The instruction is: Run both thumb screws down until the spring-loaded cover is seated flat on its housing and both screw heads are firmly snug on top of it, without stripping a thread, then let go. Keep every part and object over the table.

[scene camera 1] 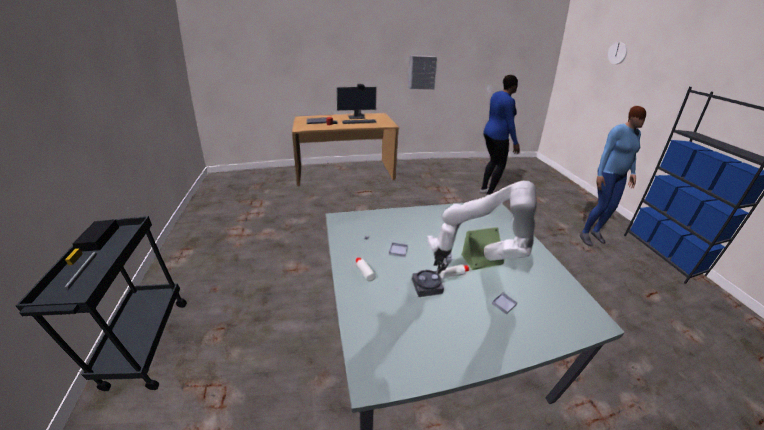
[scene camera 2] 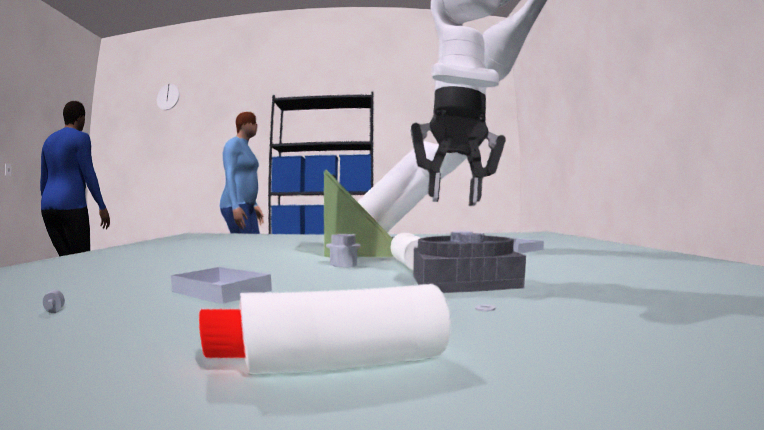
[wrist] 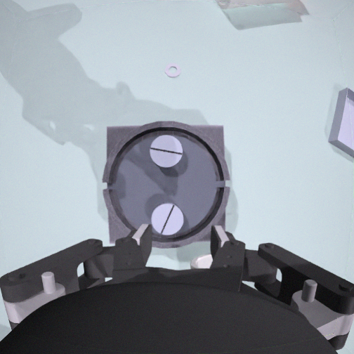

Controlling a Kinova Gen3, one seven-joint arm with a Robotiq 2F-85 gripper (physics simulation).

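Places are measured from the arm's base along level axes (x ahead, y left, z up), in centimetres.
Where they show: gripper, fingertip midpoint: [scene camera 1: 436,269] [scene camera 2: 454,203]; arm's base at its link origin: [scene camera 1: 491,252] [scene camera 2: 371,218].
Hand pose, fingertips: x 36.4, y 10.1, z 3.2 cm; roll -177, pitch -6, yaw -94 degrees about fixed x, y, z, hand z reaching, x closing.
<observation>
Each offset is from my fingertips to the top centre of the thing. "*": to the spot under its first point.
The dark square housing {dx +3.9, dy +0.9, dz -4.4 cm} [scene camera 1: 427,291] [scene camera 2: 470,280] [wrist: 117,135] stands on the table. Inside its round rim lies the grey cover [wrist: 200,180]. Two pale slotted screw heads show in the wrist view: the upper screw [wrist: 166,151], its slot nearly crosswise, and the lower screw [wrist: 167,219], its slot steeply slanted. In scene camera 2 a screw head {* dx +8.3, dy -0.2, dz -3.7 cm} [scene camera 2: 467,235] rises slightly above the rim. The rim hides the cover's seating and any gap under the heads. My gripper [scene camera 1: 439,268] [scene camera 2: 454,202] [wrist: 180,236] is open and empty, pointing down above the housing, clear of both screws.
A white bottle {dx +32.3, dy -15.1, dz -5.0 cm} [scene camera 1: 365,269] [scene camera 2: 342,328] lies left of the housing; another bottle {dx -12.8, dy -4.5, dz -5.0 cm} [scene camera 1: 454,270] lies close behind it. A green wedge [scene camera 1: 481,240] [scene camera 2: 347,229], shallow trays {dx +10.9, dy -29.0, dz -8.0 cm} [scene camera 1: 398,249] {dx -29.1, dy +21.0, dz -8.0 cm} [scene camera 1: 504,303], a grey stepped part {dx -13.2, dy -15.3, dz -5.1 cm} [scene camera 2: 343,256], a small knob {dx +26.6, dy -42.9, dz -8.0 cm} [scene camera 2: 53,301] and a washer [wrist: 167,70] are on the table.
</observation>
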